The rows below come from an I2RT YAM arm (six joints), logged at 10 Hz.
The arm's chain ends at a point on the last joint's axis. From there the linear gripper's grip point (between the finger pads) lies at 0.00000 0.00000 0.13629 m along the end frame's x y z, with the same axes.
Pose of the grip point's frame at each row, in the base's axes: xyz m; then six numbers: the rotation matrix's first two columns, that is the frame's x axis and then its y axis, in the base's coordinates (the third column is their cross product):
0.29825 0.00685 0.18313 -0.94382 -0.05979 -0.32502 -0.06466 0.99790 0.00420
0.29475 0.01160 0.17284 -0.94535 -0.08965 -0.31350 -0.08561 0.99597 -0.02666
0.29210 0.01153 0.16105 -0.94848 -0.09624 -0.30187 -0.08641 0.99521 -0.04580
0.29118 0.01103 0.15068 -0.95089 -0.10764 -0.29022 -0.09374 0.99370 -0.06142
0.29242 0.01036 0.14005 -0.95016 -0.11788 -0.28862 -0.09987 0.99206 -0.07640
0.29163 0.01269 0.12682 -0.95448 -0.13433 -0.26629 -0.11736 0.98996 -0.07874
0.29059 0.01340 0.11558 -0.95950 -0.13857 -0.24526 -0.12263 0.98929 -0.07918
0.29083 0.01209 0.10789 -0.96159 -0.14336 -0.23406 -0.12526 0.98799 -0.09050
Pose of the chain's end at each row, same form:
0.25408 0.00345 0.31202 -0.94382 -0.05979 -0.32502 -0.06466 0.99790 0.00420
0.25187 0.01138 0.30221 -0.94535 -0.08965 -0.31350 -0.08561 0.99597 -0.02666
0.25055 0.01390 0.29083 -0.94848 -0.09624 -0.30187 -0.08641 0.99521 -0.04580
0.25097 0.01528 0.28084 -0.95089 -0.10764 -0.29022 -0.09374 0.99370 -0.06142
0.25217 0.01633 0.27012 -0.95016 -0.11788 -0.28862 -0.09987 0.99206 -0.07640
0.25426 0.01867 0.25775 -0.95448 -0.13433 -0.26629 -0.11736 0.98996 -0.07874
0.25603 0.01966 0.24727 -0.95950 -0.13857 -0.24526 -0.12263 0.98929 -0.07918
0.25754 0.01995 0.23982 -0.96159 -0.14336 -0.23406 -0.12526 0.98799 -0.09050

